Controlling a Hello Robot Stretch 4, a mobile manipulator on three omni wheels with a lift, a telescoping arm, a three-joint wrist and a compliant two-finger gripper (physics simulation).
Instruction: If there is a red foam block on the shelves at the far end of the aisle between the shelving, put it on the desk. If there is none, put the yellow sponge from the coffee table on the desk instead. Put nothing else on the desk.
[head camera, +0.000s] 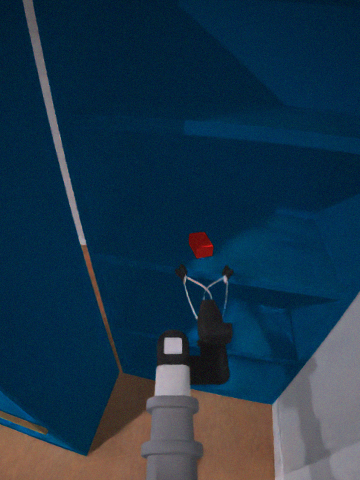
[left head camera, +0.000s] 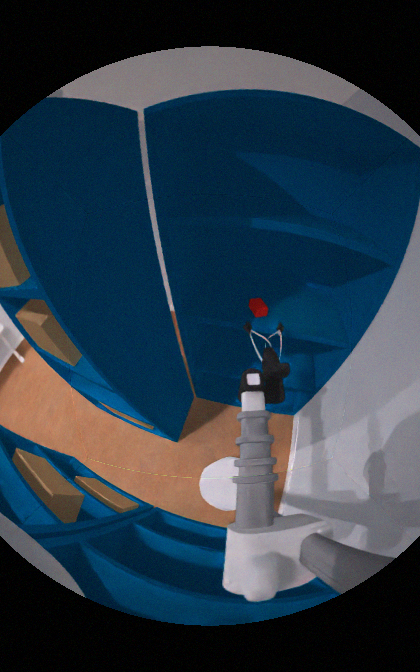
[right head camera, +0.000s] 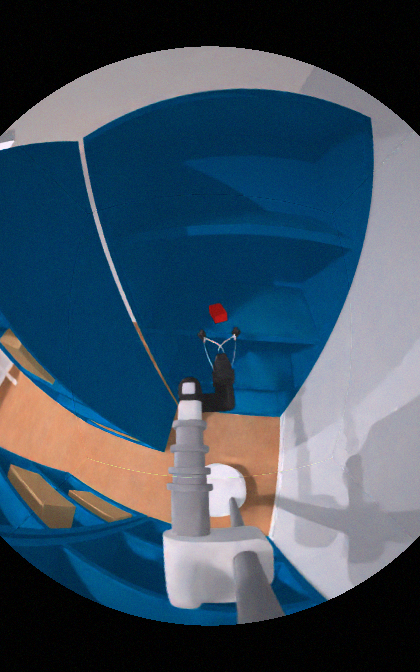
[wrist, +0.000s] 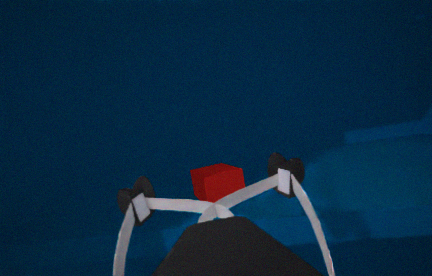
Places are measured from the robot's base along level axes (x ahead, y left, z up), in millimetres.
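Where they show: gripper, fingertip midpoint: (head camera: 203, 266) (wrist: 211, 179).
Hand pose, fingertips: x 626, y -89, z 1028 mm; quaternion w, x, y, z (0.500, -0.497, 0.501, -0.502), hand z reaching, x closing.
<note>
After its pixels a point has its place.
A red foam block (head camera: 201, 244) @[y -94, x 756, z 1009 mm] (left head camera: 258, 307) (right head camera: 218, 313) (wrist: 220, 182) @[y -100, x 738, z 996 mm] lies on a shelf of the blue shelving (head camera: 270, 136) @[y -208, x 645, z 1402 mm] (left head camera: 320, 227) (right head camera: 250, 230). My gripper (head camera: 205, 272) @[y -89, x 626, z 1028 mm] (left head camera: 264, 327) (right head camera: 219, 333) (wrist: 211, 179) @[y -89, x 626, z 1028 mm] is open, with its fingertips apart and nothing between them. In the head views the fingertips are just short of the block, on the near side. In the wrist view the block shows beyond and between the two fingers, its lower edge partly hidden by the finger strips. The desk, the coffee table and the yellow sponge do not show.
A tall blue panel (head camera: 45, 280) @[y 375, x 573, z 1010 mm] (left head camera: 90, 250) stands left of the arm, and a pale wall (head camera: 325, 400) @[y -557, x 381, z 588 mm] (right head camera: 390, 300) on the right. Shelves with brown boxes (left head camera: 47, 485) (right head camera: 42, 495) stand at the lower left. A white round thing (left head camera: 217, 482) (right head camera: 227, 487) shows below the arm.
</note>
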